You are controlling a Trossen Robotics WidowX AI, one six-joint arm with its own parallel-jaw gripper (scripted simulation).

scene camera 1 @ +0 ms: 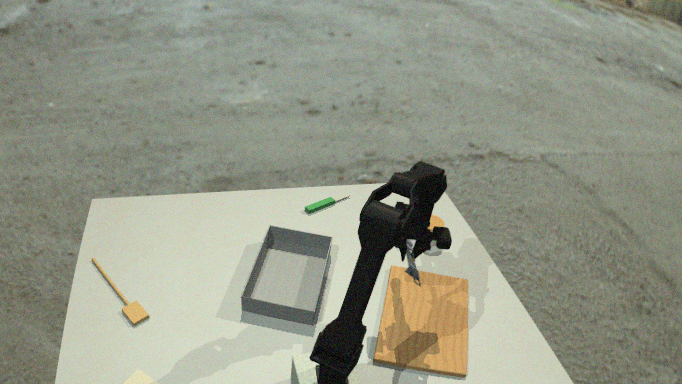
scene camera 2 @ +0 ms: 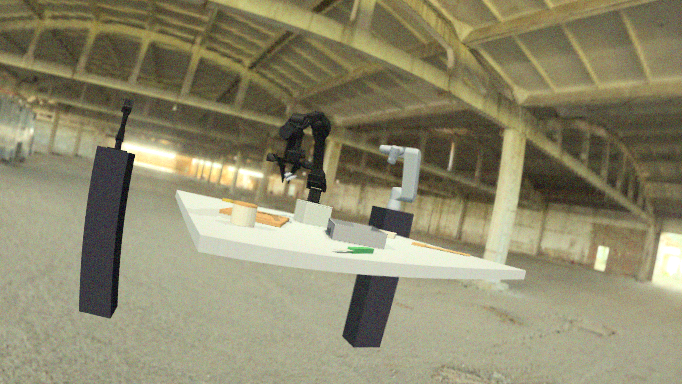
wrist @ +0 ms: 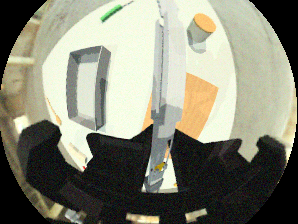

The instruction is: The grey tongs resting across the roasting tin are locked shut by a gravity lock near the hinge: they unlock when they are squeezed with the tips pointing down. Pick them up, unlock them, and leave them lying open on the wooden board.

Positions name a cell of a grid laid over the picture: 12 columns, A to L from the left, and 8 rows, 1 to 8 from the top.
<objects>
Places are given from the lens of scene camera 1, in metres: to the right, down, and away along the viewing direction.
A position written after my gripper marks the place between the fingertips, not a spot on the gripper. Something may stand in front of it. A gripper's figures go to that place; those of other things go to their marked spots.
my gripper (scene camera 1: H6): 0.17, 0.17, 1.21
grey roasting tin (scene camera 1: F6): -0.15, 0.25, 1.31
</objects>
